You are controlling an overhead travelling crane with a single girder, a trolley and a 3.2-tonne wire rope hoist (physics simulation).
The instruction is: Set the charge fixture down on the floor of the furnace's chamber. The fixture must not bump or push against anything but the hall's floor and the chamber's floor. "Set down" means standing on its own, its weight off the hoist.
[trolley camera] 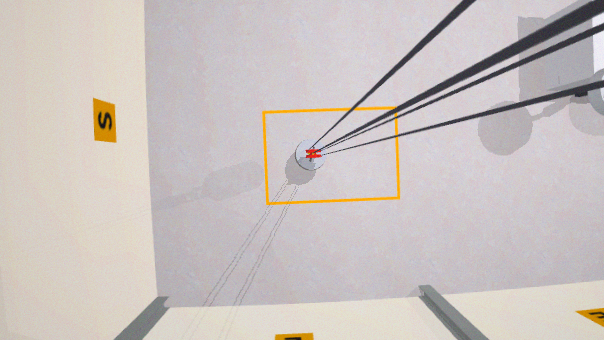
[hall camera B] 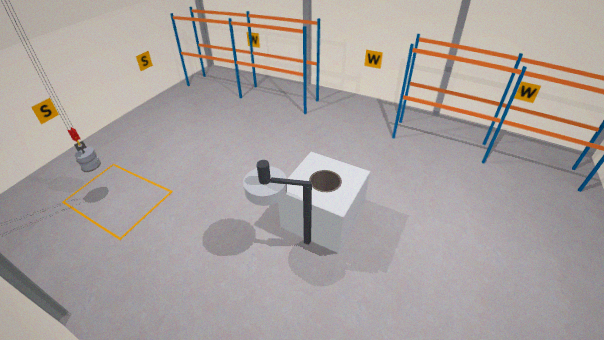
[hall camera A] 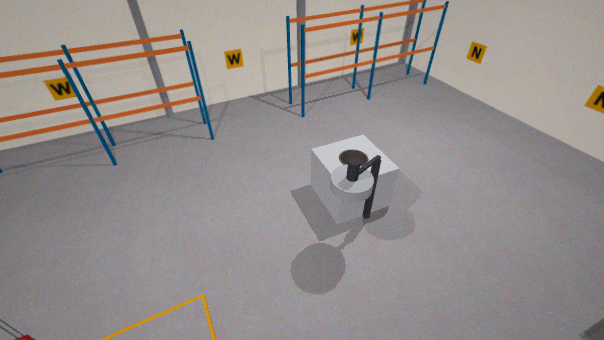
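The charge fixture [hall camera B: 88,161] [trolley camera: 302,149], a grey round stacked body, hangs upright in the air, its shadow apart from it on the floor. My hook [hall camera B: 80,145] [trolley camera: 312,154] under the red block is shut on its top. In hall camera A the fixture does not show; part of the red block [hall camera A: 24,338] does. The furnace [hall camera A: 324,176] [hall camera B: 312,227] is a white box with a round dark opening [hall camera A: 353,155] [hall camera B: 325,181] in its top. Its round lid [hall camera A: 345,186] [hall camera B: 264,194] is swung aside from the opening on a dark arm. The chamber's floor is hidden.
A dark post [hall camera A: 374,182] [hall camera B: 307,215] beside the furnace carries the lid arm. A yellow floor outline [hall camera A: 152,318] [hall camera B: 143,178] [trolley camera: 330,109] lies below the fixture. Blue and orange racks [hall camera A: 303,90] [hall camera B: 305,70] stand along the W wall. The S wall [trolley camera: 75,200] is beyond the outline.
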